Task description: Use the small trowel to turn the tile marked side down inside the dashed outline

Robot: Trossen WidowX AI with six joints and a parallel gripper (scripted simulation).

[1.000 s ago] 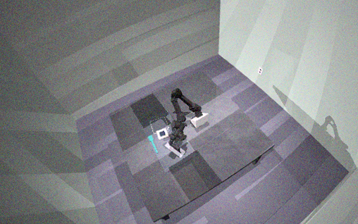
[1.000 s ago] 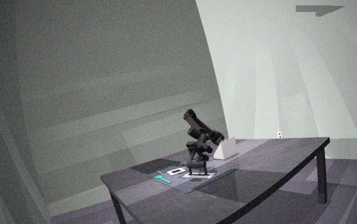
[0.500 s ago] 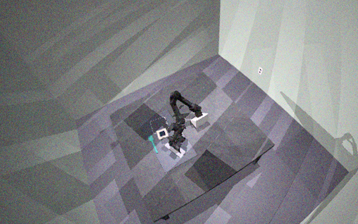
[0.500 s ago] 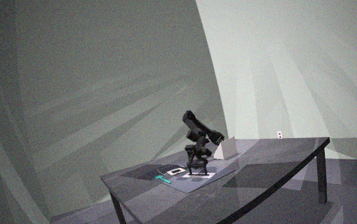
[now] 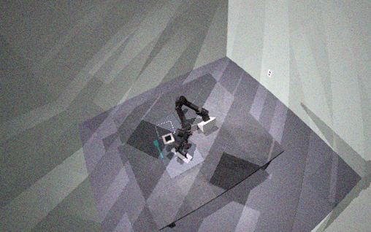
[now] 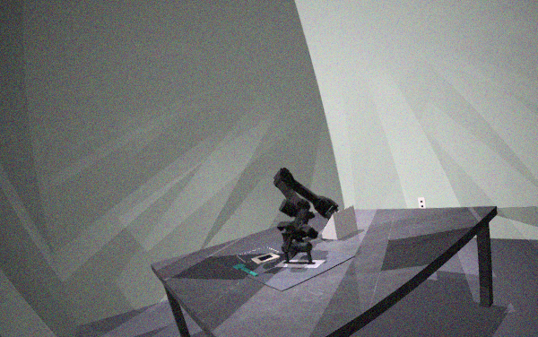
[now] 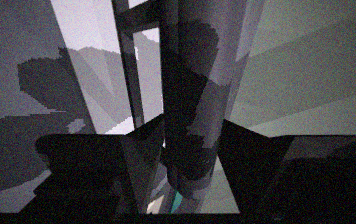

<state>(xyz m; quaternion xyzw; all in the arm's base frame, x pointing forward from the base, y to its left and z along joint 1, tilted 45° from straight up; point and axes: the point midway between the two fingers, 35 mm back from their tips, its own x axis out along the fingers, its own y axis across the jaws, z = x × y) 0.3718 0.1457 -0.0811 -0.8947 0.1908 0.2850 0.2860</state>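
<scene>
The dark mat lies 140 mm to the right of my gripper tip and 70 mm below it. From my gripper tip the other things lie so: teal trowel: 160 mm to the right, 140 mm ahead, 50 mm below; then tile: 200 mm to the right, 40 mm below, 10 mm ahead.
</scene>
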